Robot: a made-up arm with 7 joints.
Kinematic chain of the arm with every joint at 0, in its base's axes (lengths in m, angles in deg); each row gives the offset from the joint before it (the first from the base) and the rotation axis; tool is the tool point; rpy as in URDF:
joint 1: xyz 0 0 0.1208 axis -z
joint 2: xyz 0 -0.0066 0.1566 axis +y
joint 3: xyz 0 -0.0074 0.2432 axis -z
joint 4: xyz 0 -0.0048 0.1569 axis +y
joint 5: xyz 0 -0.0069 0.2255 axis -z
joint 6: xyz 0 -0.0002 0.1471 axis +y
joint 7: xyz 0 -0.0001 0.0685 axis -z
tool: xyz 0 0 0 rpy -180 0 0
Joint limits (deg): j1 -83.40..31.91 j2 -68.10..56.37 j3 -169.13..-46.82 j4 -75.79..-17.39 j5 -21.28..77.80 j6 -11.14..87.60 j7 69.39..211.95
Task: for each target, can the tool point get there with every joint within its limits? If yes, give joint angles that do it. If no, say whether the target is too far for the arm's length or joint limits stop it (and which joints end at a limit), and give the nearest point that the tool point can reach.
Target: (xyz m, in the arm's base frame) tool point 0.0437 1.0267 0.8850
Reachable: no: too far | nearest point 0.0903 0.7088 0.7010 | short by 0.370 m
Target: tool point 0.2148 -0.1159 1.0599
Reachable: yes | joints 11.19 7.28 -146.32 -24.36 18.96 35.80 190.71
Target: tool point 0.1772 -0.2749 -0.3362
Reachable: no: joint limits stop it (at a limit: joint 1, joint 2, joint 3, joint 4, joint 6) | nearest point 0.2620 -0.6041 0.1934 | short by 0.629 m
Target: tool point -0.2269 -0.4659 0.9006
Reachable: yes | joints -35.86 -32.85 -76.65 -34.47 -11.16 14.10 189.08
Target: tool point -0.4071 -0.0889 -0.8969
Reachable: no: too far | nearest point -0.6442 -0.1407 0.1929 | short by 1.117 m
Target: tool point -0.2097 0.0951 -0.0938
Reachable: no: joint limits stop it (at a limit: joint 1, joint 2, joint 3, joint 4, joint 6) | nearest point -0.6584 0.0223 0.1932 | short by 0.538 m
